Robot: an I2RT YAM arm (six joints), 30 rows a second.
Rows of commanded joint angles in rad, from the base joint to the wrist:
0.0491, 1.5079, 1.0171, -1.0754, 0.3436, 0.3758
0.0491, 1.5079, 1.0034, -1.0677, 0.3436, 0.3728
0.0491, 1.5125, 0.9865, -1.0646, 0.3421, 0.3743
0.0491, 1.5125, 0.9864, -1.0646, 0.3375, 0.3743
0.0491, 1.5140, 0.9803, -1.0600, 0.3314, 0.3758
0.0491, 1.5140, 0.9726, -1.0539, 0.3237, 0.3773
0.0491, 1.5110, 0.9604, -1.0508, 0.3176, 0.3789
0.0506, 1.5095, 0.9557, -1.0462, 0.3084, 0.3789
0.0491, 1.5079, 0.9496, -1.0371, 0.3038, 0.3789
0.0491, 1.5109, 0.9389, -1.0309, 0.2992, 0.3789
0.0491, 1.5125, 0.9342, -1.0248, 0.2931, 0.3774
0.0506, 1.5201, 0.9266, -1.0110, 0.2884, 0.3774
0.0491, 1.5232, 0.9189, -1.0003, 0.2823, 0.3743
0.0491, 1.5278, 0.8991, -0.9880, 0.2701, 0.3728
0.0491, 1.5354, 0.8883, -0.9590, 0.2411, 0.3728
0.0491, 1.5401, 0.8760, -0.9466, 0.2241, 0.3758
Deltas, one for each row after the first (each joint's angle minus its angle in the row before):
0.0000, 0.0000, -0.0137, 0.0077, 0.0000, -0.0030
0.0000, 0.0046, -0.0169, 0.0031, -0.0015, 0.0015
0.0000, 0.0000, -0.0001, 0.0000, -0.0046, 0.0000
0.0000, 0.0015, -0.0061, 0.0046, -0.0061, 0.0015
0.0000, 0.0000, -0.0077, 0.0061, -0.0077, 0.0015
0.0000, -0.0030, -0.0122, 0.0031, -0.0061, 0.0016
0.0015, -0.0015, -0.0047, 0.0046, -0.0092, 0.0000
-0.0015, -0.0016, -0.0061, 0.0091, -0.0046, 0.0000
0.0000, 0.0030, -0.0107, 0.0062, -0.0046, 0.0000
0.0000, 0.0016, -0.0047, 0.0061, -0.0061, -0.0015
0.0015, 0.0076, -0.0076, 0.0138, -0.0047, 0.0000
-0.0015, 0.0031, -0.0077, 0.0107, -0.0061, -0.0031
0.0000, 0.0046, -0.0198, 0.0123, -0.0122, -0.0015
0.0000, 0.0076, -0.0108, 0.0290, -0.0290, 0.0000
0.0000, 0.0047, -0.0123, 0.0124, -0.0170, 0.0030

